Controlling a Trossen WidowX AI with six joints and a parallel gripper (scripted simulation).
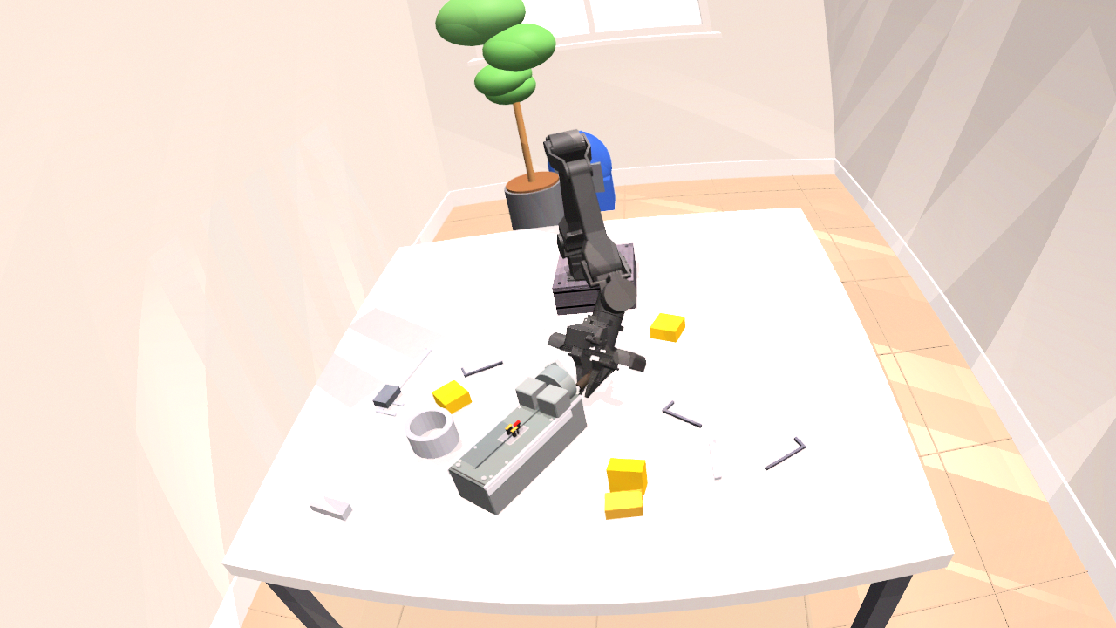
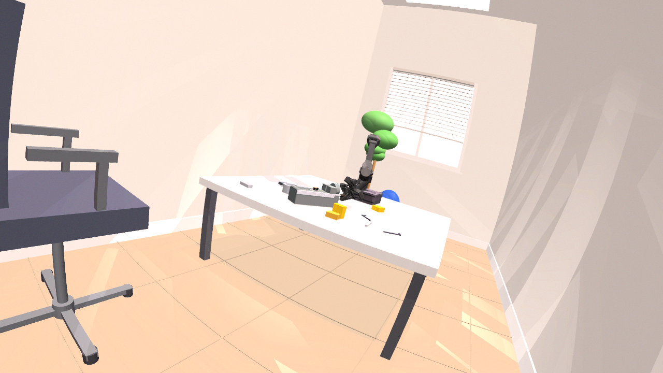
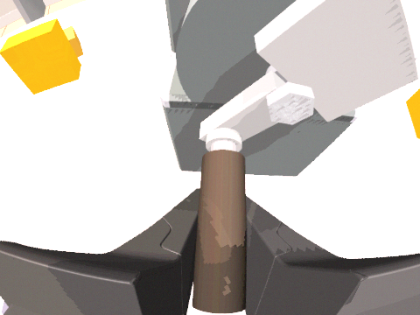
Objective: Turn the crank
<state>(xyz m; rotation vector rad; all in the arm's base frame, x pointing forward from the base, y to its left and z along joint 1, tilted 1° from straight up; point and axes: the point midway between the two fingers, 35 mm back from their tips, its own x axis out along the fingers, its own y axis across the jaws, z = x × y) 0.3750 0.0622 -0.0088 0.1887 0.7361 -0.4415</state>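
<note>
The brown crank handle lies 2 cm behind my gripper tip, 1 cm to the left of it and 3 cm above it. Round my gripper tip: red pointer (13 cm ahead, 9 cm to the right, 4 cm above).
</note>
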